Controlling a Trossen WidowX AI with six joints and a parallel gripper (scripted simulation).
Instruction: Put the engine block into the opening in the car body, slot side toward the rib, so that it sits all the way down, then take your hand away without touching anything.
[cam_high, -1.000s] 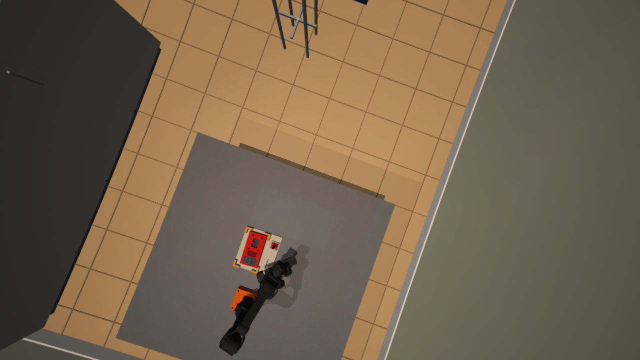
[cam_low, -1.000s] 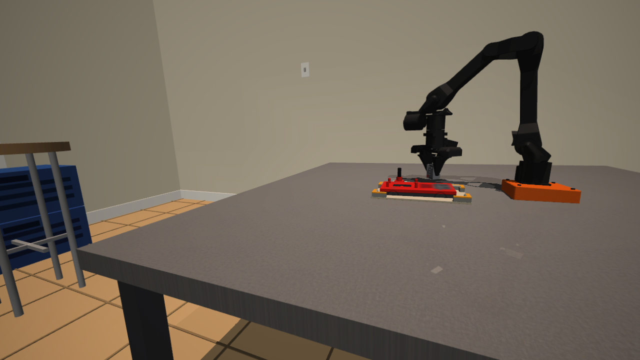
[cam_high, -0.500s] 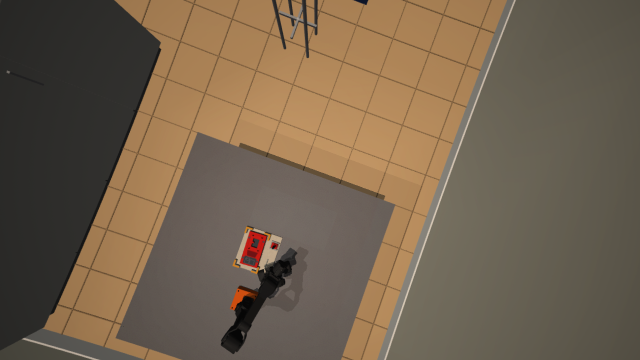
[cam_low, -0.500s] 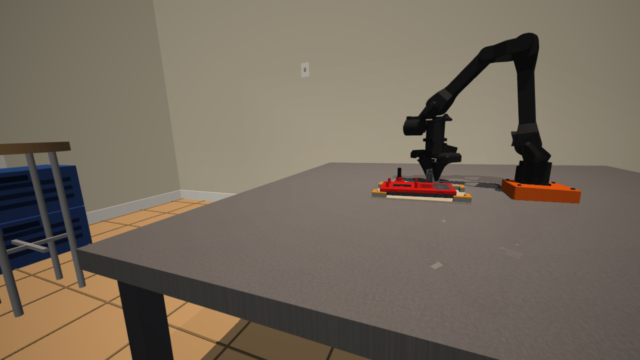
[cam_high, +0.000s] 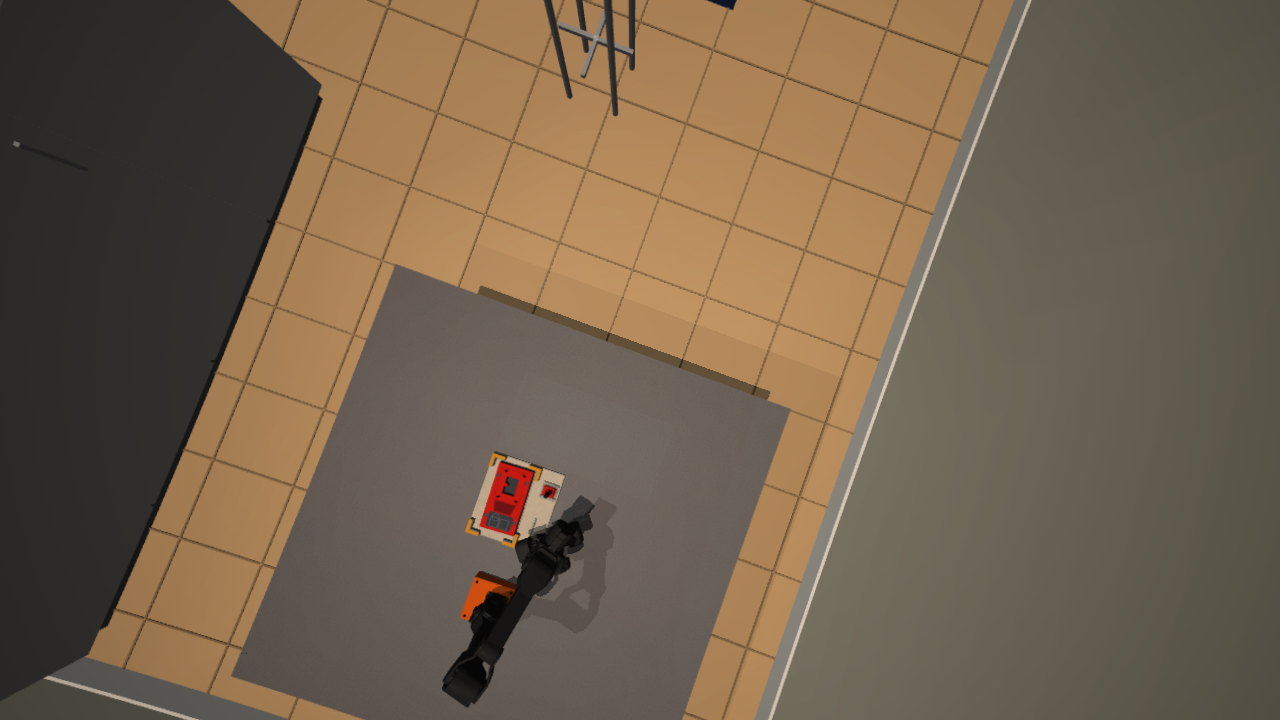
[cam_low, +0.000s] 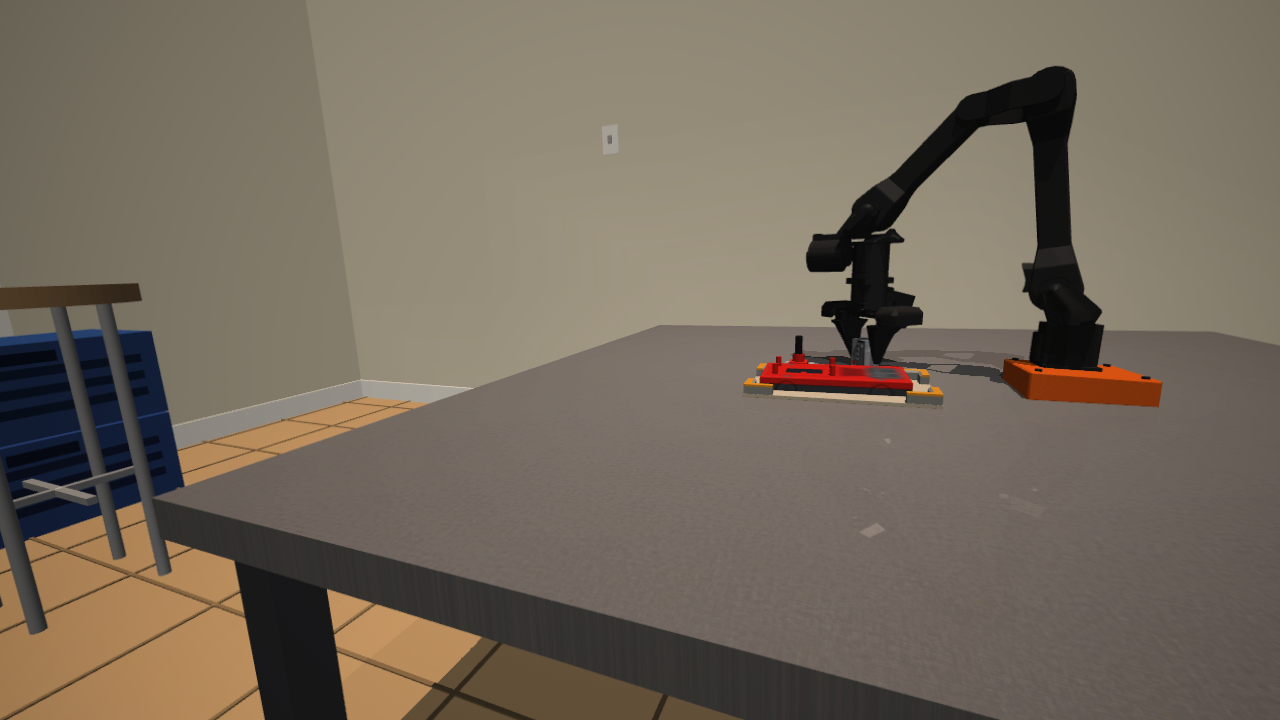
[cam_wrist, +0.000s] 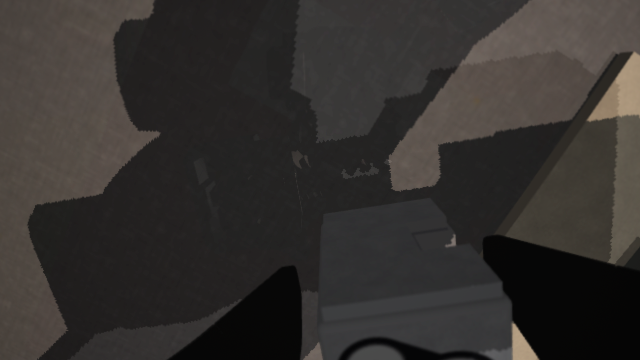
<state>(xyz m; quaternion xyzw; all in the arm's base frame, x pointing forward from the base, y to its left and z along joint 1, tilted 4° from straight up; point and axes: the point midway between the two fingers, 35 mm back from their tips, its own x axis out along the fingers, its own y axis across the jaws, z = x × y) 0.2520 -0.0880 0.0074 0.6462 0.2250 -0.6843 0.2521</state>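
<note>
Now: gripper tip 10 mm below the grey engine block. The rest, counted from my gripper tip: thin grey bar: 40 mm ahead, 160 mm to the left.
</note>
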